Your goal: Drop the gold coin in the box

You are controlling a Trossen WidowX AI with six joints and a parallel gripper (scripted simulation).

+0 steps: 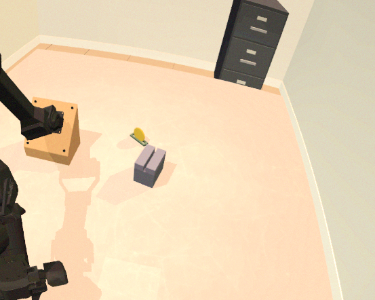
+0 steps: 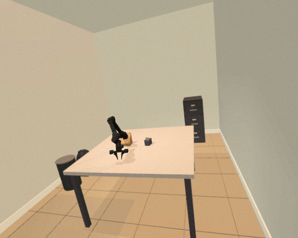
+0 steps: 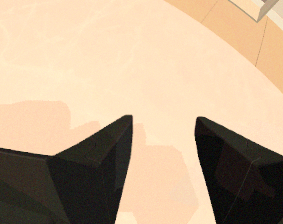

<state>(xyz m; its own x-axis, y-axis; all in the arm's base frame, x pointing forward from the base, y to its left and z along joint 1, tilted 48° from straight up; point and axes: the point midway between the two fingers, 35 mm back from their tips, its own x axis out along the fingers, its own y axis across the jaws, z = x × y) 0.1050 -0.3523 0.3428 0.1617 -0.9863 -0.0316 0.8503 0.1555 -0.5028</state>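
Now: the gold coin 140 mm ahead of my gripper tip, 610 mm to the left of it and 30 mm below it.
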